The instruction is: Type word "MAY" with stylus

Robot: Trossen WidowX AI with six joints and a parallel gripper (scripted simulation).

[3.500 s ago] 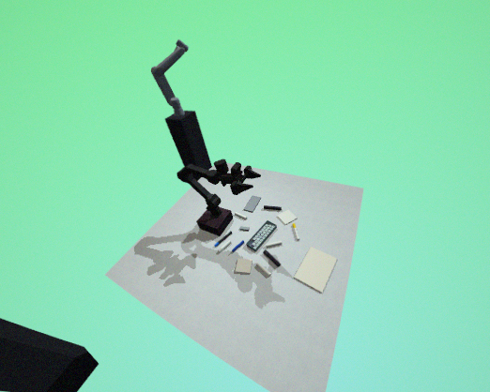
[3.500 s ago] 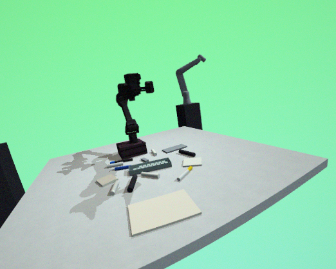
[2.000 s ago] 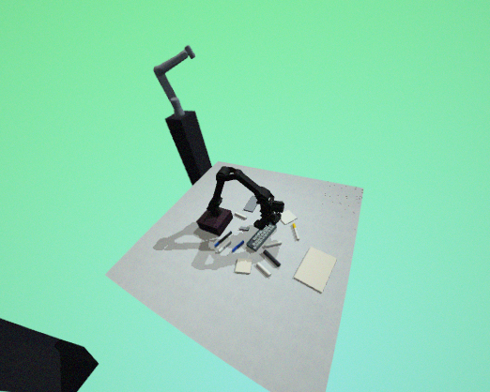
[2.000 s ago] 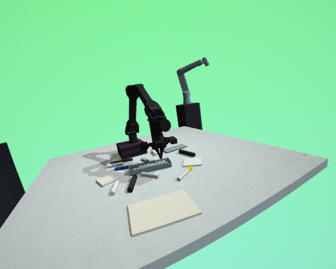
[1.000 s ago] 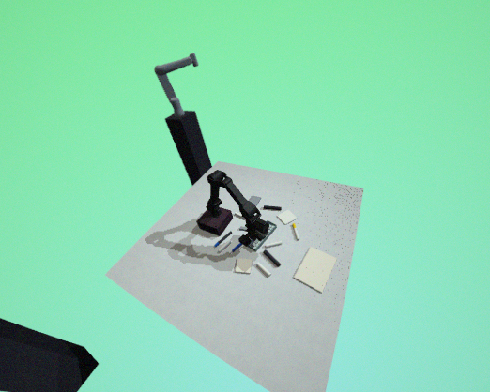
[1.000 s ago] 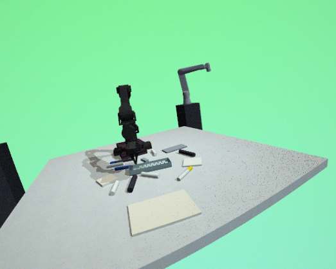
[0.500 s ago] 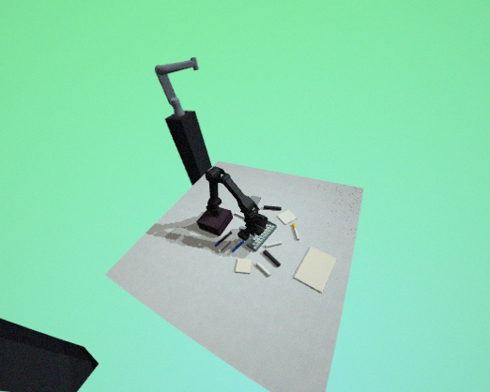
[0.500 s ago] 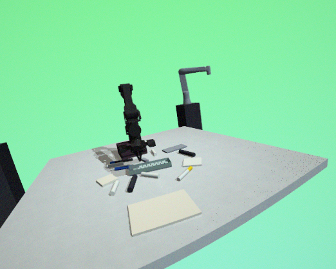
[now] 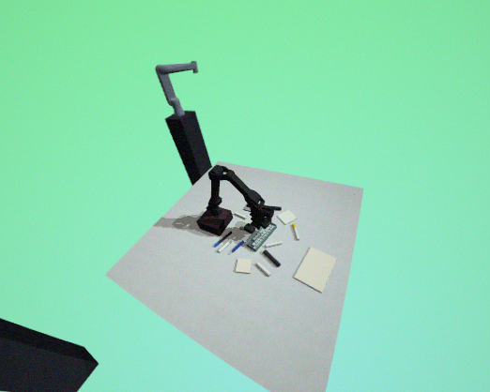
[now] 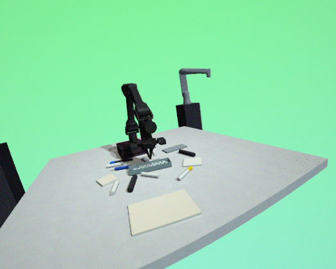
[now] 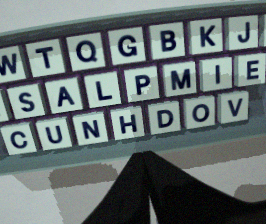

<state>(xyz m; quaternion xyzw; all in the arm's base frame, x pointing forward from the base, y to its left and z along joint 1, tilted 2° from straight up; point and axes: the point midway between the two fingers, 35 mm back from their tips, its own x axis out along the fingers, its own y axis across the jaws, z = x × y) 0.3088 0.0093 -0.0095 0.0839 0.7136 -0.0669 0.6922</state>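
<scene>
Now: the blue stylus 170 mm to the right of my gripper tip, 90 mm behind it and 30 mm below it. From my gripper tip the other things lie so: grey plate 220 mm to the left, 160 mm behind, 40 mm below; yellow-tipped pen 200 mm ahead, 100 mm to the left, 30 mm below.
</scene>
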